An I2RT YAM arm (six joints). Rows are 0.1 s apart.
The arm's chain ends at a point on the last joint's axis. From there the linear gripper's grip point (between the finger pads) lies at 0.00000 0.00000 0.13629 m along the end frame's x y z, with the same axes.
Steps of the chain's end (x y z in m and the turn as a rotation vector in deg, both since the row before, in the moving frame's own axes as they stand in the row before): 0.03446 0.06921 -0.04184 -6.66 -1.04 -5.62; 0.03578 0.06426 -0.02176 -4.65 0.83 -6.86; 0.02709 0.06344 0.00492 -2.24 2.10 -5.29; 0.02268 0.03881 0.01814 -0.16 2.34 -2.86; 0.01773 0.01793 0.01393 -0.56 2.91 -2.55; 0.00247 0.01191 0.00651 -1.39 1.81 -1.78; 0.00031 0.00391 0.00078 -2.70 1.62 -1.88; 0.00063 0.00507 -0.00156 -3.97 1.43 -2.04; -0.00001 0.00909 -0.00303 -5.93 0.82 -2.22; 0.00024 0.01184 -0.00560 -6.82 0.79 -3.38; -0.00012 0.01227 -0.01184 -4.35 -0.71 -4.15; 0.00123 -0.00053 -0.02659 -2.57 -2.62 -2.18
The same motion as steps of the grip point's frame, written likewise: 0.03277 0.08511 -0.04278 -6.66 -1.04 -5.62; 0.03841 0.07516 -0.02222 -4.65 0.83 -6.86; 0.03232 0.06853 0.00472 -2.24 2.10 -5.29; 0.02825 0.03905 0.01803 -0.16 2.34 -2.86; 0.02468 0.01911 0.01375 -0.56 2.91 -2.55; 0.00682 0.01515 0.00640 -1.39 1.81 -1.78; 0.00427 0.01026 0.00057 -2.70 1.62 -1.88; 0.00420 0.01444 -0.00193 -3.97 1.43 -2.04; 0.00221 0.02313 -0.00377 -5.93 0.82 -2.22; 0.00259 0.02796 -0.00658 -6.82 0.79 -3.38; -0.00143 0.02266 -0.01224 -4.35 -0.71 -4.15; -0.00488 0.00570 -0.02687 -2.57 -2.62 -2.18
